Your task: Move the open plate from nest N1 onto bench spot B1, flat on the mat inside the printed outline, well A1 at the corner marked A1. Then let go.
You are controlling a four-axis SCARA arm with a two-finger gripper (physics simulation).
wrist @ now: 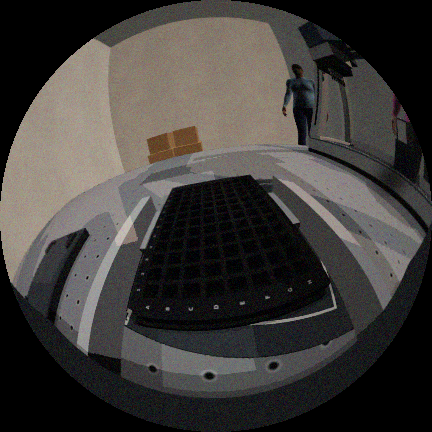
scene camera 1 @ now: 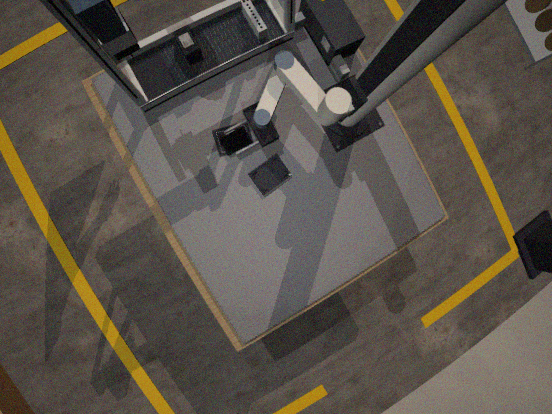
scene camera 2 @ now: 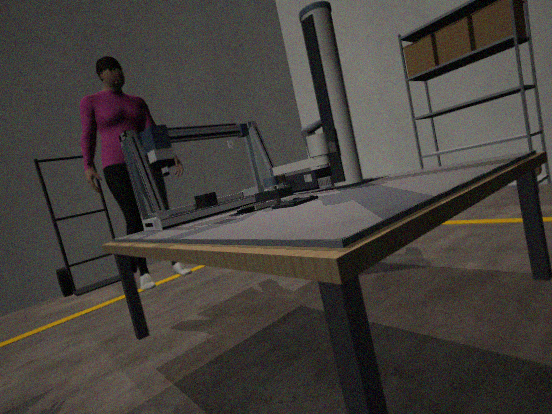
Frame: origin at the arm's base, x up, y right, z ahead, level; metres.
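Seen in the pictures: gripper, fingertip midpoint: (wrist: 212,194) (scene camera 1: 230,143) (scene camera 2: 247,208).
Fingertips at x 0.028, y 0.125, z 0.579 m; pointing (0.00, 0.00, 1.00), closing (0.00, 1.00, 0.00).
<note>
A point is followed by its place in that frame.
The black open plate (wrist: 225,250) {x 0.025, y 0.127, z 0.521 m} (scene camera 1: 237,141) {x 0.018, y 0.120, z 0.544 m} is held level between the two finger pads of my gripper (wrist: 212,194) {x 0.028, y 0.125, z 0.578 m}. It is over the dark mat (wrist: 210,342) (scene camera 1: 218,145) {x 0.015, y 0.147, z 0.630 m} of the bench spot. The white printed outline (wrist: 335,300) shows beyond the plate's H corner; much of the rest is hidden under the plate. The A1 mark (wrist: 128,316) {x 0.015, y 0.072, z 0.489 m} shows beside the plate's lettered A corner. Whether the plate's underside touches the mat cannot be told. The dark nest (scene camera 1: 270,175) {x 0.025, y -0.093, z 0.490 m} (wrist: 57,270) {x 0.025, y -0.035, z 0.505 m} stands apart from the plate, with no plate on it.
A gantry frame (scene camera 1: 215,72) {x 0.035, y 0.450, z 0.476 m} (scene camera 2: 205,207) {x 0.062, y 0.499, z 0.583 m} stands along one side of the table. The arm's column (scene camera 2: 332,95) {x 0.464, y -0.050, z 0.056 m} rises from the table near a dark box (scene camera 1: 332,25) {x 0.128, y 0.360, z -0.085 m}. A person in pink (scene camera 2: 115,125) and a shelf unit (scene camera 2: 415,120) stand beyond the table.
</note>
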